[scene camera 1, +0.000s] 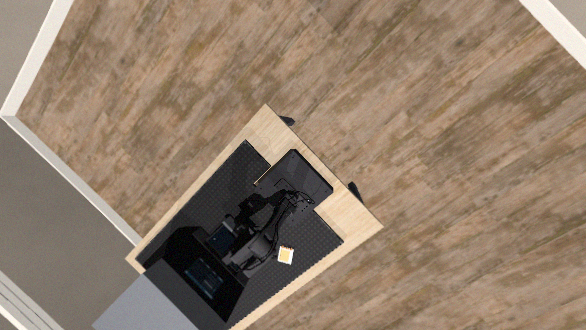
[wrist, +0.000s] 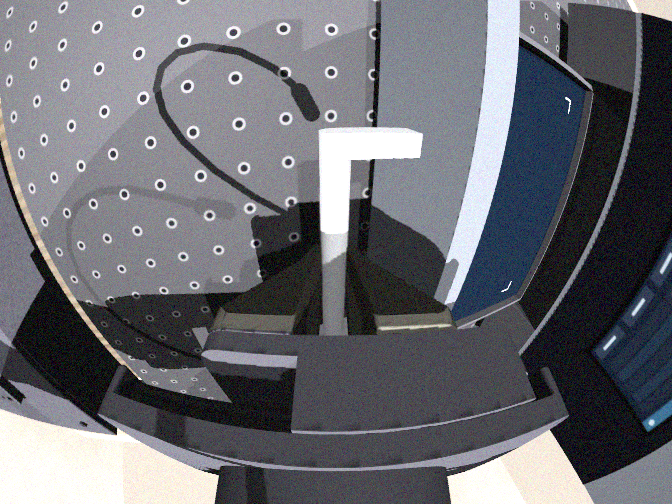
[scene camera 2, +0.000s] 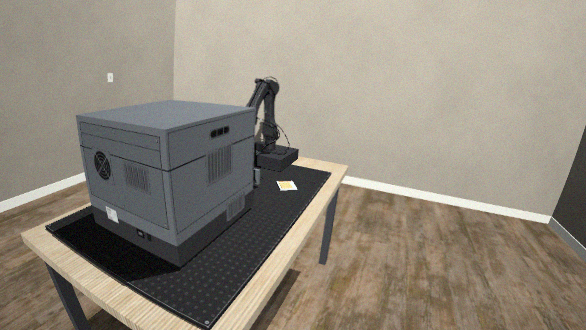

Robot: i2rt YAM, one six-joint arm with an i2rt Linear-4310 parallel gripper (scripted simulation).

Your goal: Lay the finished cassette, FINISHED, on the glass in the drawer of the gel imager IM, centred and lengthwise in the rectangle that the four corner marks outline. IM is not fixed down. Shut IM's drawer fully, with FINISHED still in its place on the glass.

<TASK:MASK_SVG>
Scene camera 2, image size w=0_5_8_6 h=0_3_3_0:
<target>grey gel imager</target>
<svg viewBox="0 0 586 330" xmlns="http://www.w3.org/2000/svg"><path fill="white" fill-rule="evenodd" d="M76 115L83 167L95 223L150 253L182 267L253 206L253 185L260 184L260 169L254 168L256 108L165 100L163 102L151 102Z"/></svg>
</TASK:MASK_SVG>
